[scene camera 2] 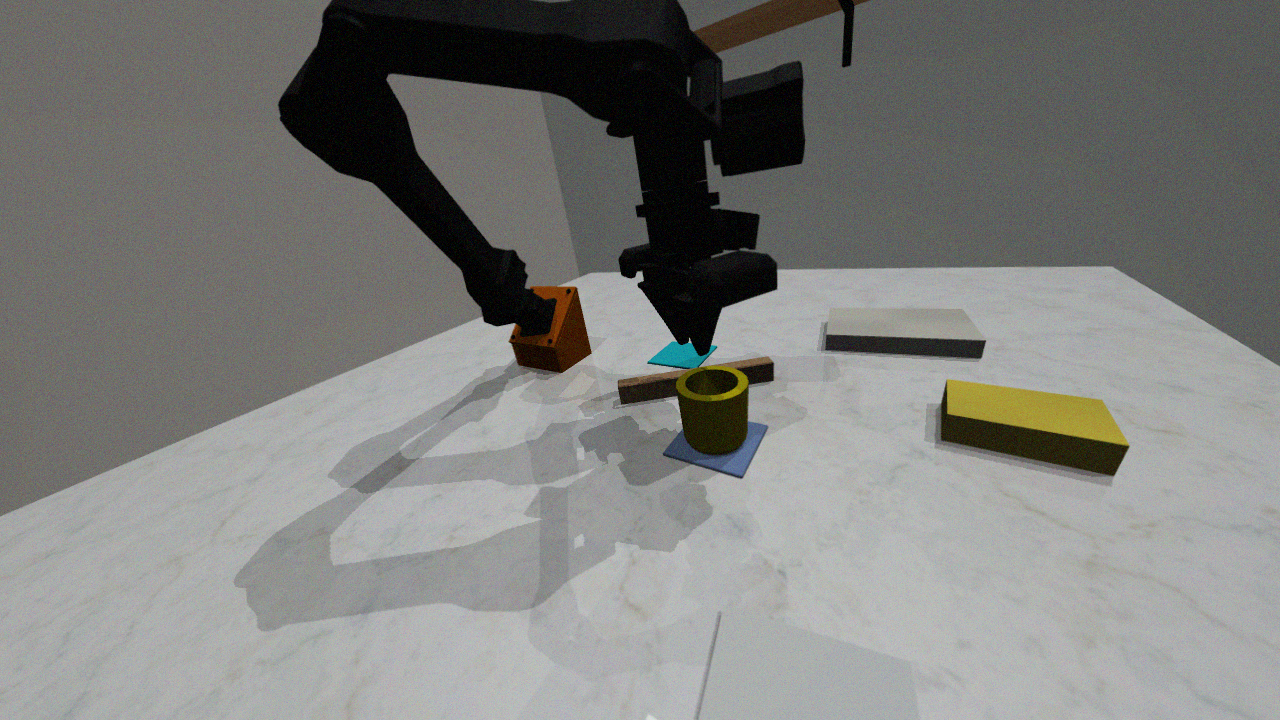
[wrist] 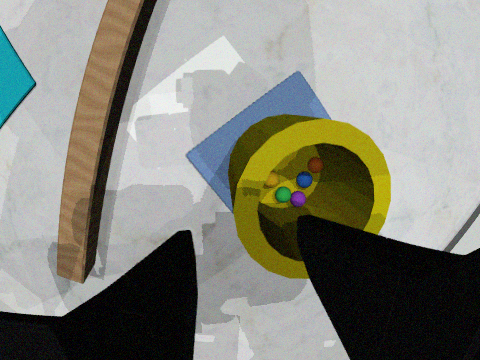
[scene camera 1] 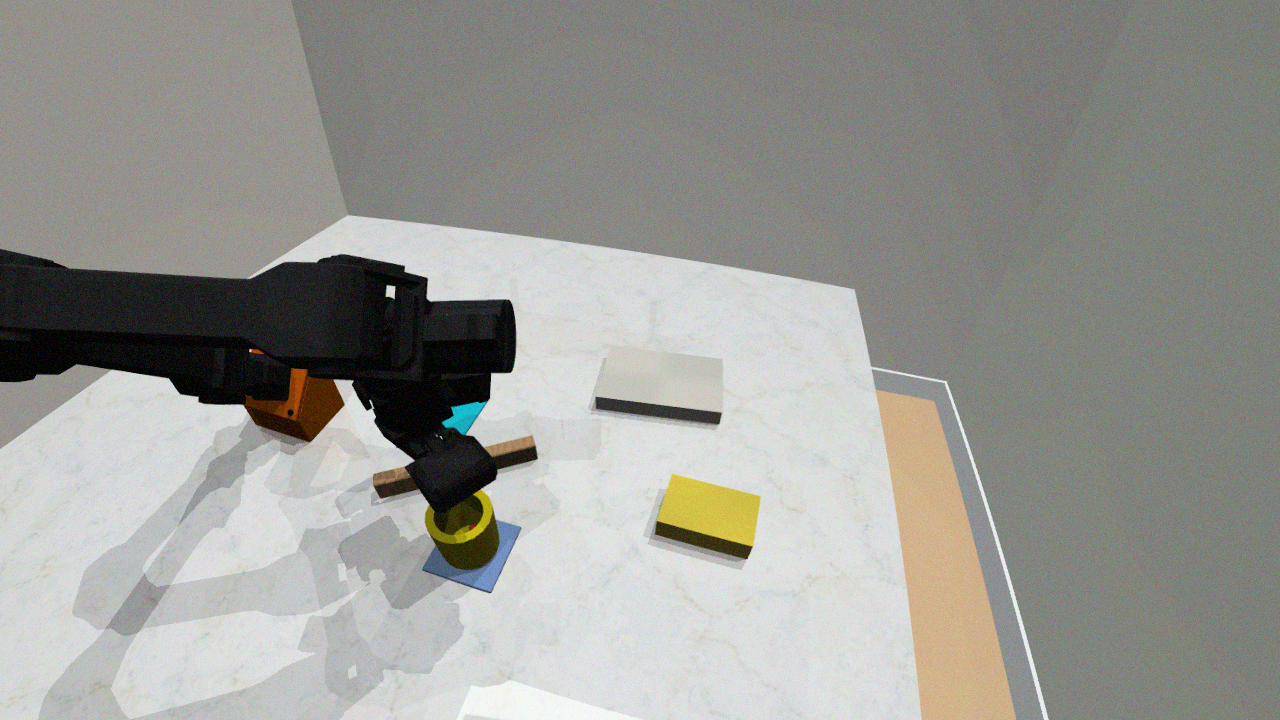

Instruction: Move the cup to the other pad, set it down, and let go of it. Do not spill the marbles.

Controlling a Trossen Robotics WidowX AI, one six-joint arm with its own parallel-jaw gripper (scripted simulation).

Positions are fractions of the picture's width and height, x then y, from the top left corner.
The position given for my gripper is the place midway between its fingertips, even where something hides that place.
In view: my gripper (scene camera 2: 0.54,0.48), a yellow cup (scene camera 1: 0.37,0.76) and a yellow block (scene camera 2: 0.83,0.60).
The yellow cup shows as well in the wrist view (wrist: 0.74,0.53). The yellow block is seen too in scene camera 1 (scene camera 1: 0.56,0.72). My gripper shows as well in the wrist view (wrist: 0.51,0.66) and in scene camera 1 (scene camera 1: 0.34,0.66). The wrist view misses the yellow block: it is out of frame.
